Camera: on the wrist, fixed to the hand. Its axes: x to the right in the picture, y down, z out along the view.
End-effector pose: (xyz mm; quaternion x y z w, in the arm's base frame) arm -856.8 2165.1 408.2 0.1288 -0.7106 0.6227 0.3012
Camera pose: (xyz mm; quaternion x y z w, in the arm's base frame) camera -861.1 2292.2 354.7 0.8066 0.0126 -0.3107 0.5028
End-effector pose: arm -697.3 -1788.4 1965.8 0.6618 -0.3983 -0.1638 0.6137
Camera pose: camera -638.5 -1699.7 2053.7 -0.3749 -0.5229 0.7447 0.1775
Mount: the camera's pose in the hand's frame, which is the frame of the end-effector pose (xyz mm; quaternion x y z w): -3.7 69.9 -118.9 -0.0347 -0.1812 -0.9814 0.0529
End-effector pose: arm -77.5 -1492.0 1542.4 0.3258 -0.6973 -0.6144 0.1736
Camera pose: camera -15.3 -1575.7 1632.8 -0.5842 -0.2727 0.2861 0.7088
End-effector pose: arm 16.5 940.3 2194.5 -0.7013 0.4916 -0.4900 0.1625
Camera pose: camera -121.4 941.2 2198.5 0.6140 0.6747 0.0413 0.4076
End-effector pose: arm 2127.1 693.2 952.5 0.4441 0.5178 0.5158 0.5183
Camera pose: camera 2003.8 685.9 1014.1 -0.4092 0.3514 -0.5439 0.6429
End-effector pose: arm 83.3 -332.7 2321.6 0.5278 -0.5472 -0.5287 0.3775
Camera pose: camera 186.9 -358.6 2409.0 -0.4560 -0.4390 0.5131 0.5797
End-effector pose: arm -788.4 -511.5 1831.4 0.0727 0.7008 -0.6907 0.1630
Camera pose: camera -777.3 -390.7 1765.7 0.8147 -0.1029 0.1854 0.5397
